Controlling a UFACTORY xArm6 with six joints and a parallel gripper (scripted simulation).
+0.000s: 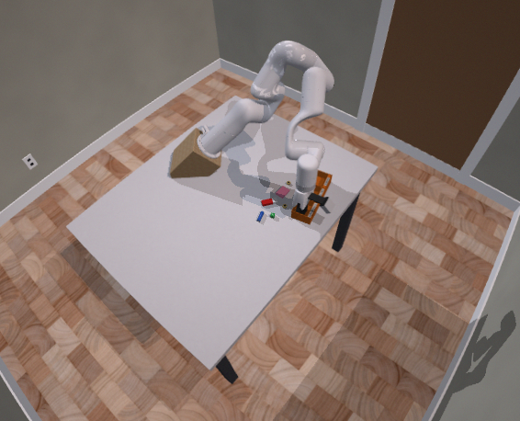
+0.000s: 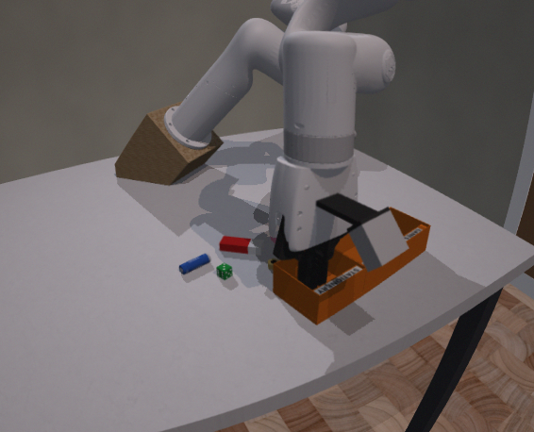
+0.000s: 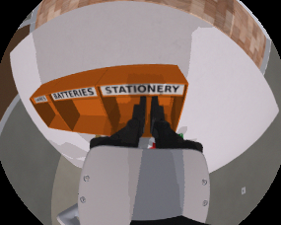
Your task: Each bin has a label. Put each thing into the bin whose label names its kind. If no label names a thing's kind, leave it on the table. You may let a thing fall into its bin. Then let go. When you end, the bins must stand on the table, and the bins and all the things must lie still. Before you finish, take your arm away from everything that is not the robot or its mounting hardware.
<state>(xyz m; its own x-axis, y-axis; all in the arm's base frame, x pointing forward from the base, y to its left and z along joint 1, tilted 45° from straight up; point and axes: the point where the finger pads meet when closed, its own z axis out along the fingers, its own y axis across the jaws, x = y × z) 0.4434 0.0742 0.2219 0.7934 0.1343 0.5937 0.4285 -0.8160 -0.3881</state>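
Right now my hand is 40 mm past the orange three-part bin, 80 mm to the right of it and 10 mm above it. The rest, counted from my hand: pink eraser (140 mm behind, 10 mm to the right, 30 mm below); then red-and-white eraser (120 mm behind, 80 mm to the right, 30 mm below); then green die (50 mm behind, 110 mm to the right, 30 mm below).
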